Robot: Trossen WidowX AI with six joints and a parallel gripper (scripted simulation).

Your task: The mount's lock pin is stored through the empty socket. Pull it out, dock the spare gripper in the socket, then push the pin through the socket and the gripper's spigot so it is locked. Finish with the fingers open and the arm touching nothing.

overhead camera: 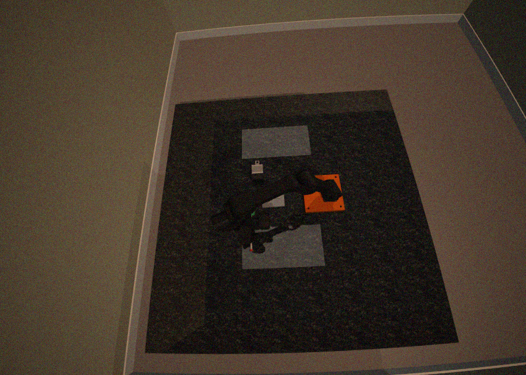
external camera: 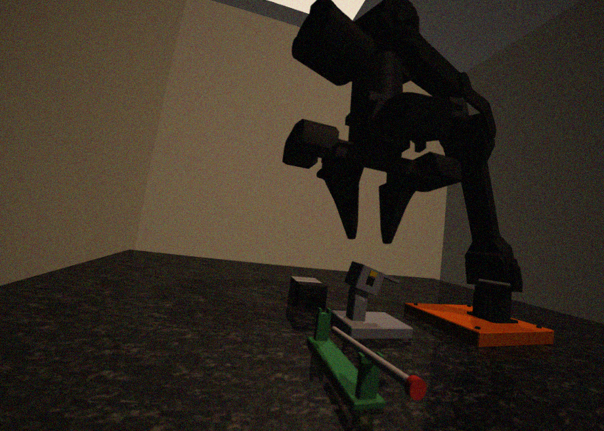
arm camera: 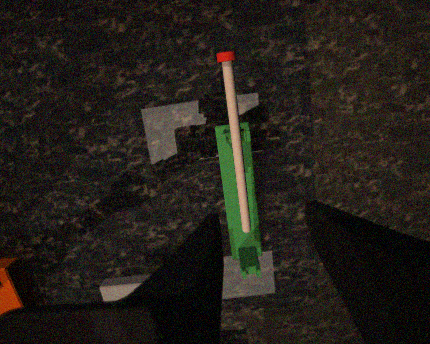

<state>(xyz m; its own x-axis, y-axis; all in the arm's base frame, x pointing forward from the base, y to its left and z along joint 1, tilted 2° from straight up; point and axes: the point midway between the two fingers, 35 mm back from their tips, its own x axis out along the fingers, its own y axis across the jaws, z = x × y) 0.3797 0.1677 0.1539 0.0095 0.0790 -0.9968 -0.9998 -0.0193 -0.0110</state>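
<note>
Now: the green rack 4 cm to the right of my gripper tip and 12 cm below it. Round my gripper tip: grey socket: 10 cm behind, 16 cm to the right, 9 cm below; spare gripper: 3 cm behind, 31 cm to the right, 12 cm below.
</note>
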